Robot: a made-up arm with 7 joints.
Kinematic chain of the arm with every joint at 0, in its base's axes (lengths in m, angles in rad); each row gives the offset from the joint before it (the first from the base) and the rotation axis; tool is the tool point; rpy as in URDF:
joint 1: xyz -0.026 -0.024 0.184 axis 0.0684 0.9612 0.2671
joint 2: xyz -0.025 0 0.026 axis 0.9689 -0.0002 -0.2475
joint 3: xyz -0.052 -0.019 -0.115 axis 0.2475 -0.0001 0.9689
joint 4: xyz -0.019 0.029 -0.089 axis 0.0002 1 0
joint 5: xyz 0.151 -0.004 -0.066 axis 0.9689 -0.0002 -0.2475
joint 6: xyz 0.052 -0.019 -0.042 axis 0.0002 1 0
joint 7: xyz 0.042 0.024 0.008 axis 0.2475 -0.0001 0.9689
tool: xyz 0 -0.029 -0.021 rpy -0.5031 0.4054 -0.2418
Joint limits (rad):
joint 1: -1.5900..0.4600
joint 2: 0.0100..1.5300
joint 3: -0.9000..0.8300
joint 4: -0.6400..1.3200
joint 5: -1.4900..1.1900
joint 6: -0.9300..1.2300
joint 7: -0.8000..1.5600
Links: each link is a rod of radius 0.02 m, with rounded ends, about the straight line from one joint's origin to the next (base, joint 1, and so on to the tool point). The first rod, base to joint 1, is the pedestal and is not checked.
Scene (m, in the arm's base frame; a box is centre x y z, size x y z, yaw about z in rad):
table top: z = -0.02
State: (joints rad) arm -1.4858 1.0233 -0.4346 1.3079 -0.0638 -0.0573 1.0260
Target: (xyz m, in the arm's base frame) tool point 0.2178 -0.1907 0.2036
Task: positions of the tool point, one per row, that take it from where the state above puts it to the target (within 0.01 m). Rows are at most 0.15 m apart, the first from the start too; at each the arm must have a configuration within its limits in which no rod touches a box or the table.
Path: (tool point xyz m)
1: 0.3841 0.2295 0.1620
2: 0.4052 0.1305 0.1786
3: 0.3968 0.0288 0.1889
4: 0.3595 -0.0649 0.1952
5: 0.2973 -0.1405 0.1996
6: 0.2178 -0.1907 0.2036

